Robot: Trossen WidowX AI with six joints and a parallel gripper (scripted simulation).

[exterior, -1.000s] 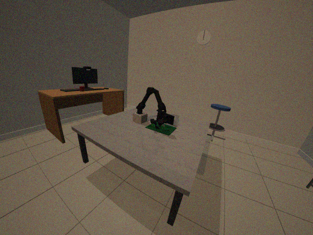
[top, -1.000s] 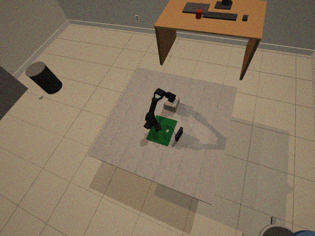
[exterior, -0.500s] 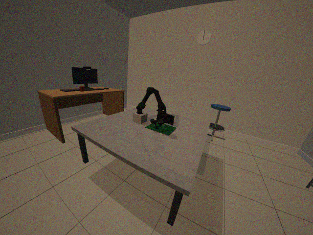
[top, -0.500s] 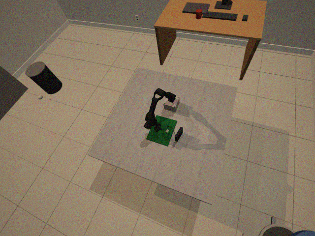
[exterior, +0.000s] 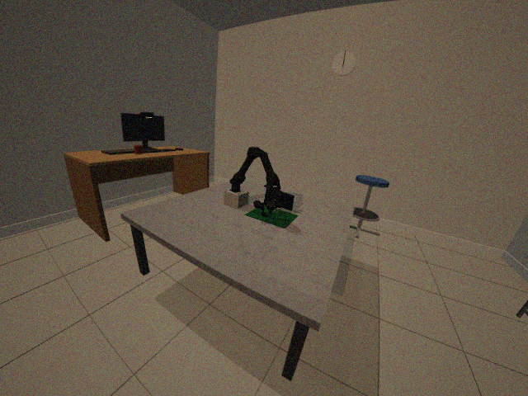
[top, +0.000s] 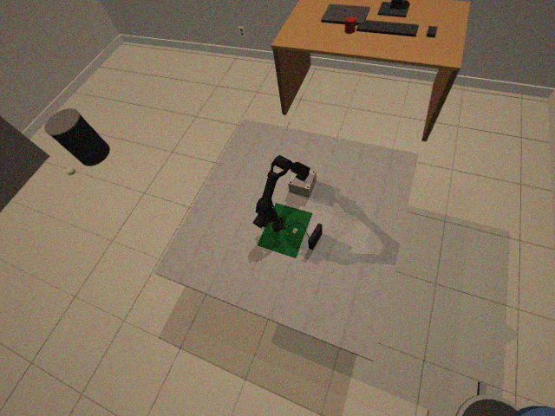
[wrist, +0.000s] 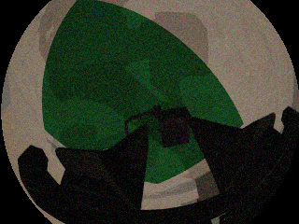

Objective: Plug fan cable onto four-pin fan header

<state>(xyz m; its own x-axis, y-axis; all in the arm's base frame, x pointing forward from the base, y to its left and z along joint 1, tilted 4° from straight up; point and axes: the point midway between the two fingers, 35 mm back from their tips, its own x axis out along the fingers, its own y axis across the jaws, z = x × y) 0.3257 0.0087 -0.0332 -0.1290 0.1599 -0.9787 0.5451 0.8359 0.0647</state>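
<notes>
My gripper tip is now 10 mm past the dark fan plug and 10 mm above it. From my gripper tip the other things lie so: green board 60 mm to the left, 40 mm below, 10 mm ahead; then black fan 240 mm to the left, 40 mm above, 10 mm behind; then pale four-pin header 120 mm to the left, 20 mm below, 10 mm behind.
</notes>
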